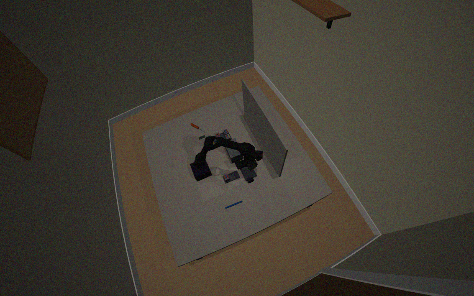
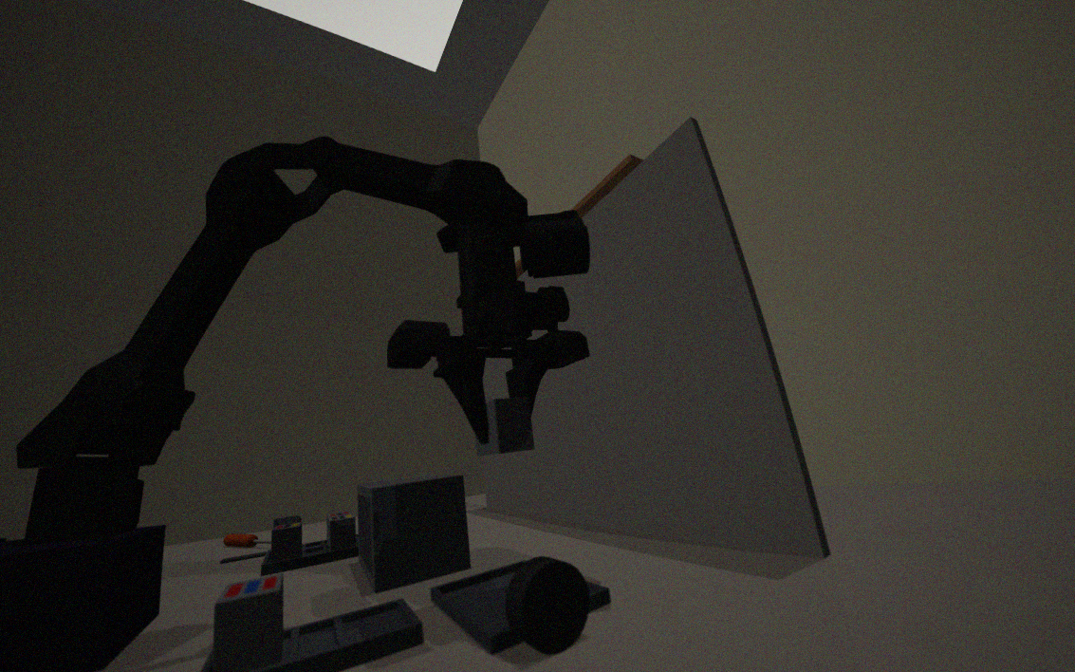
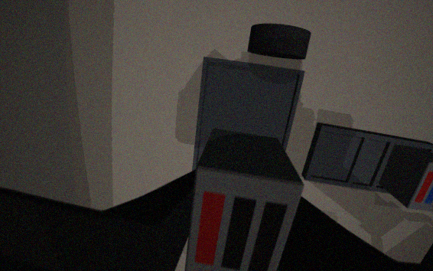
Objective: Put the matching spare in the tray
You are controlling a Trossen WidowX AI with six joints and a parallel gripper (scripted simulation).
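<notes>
Right now my gripper tip is 120 mm above the grey tray and 10 mm past it. The rest, counted from my gripper tip: dark cylinder (100 mm below, 80 mm to the right, 30 mm behind); then grey mounted unit (220 mm to the left, 80 mm below, 30 mm behind); then rack (150 mm behind, 120 mm below, 30 mm to the left).
</notes>
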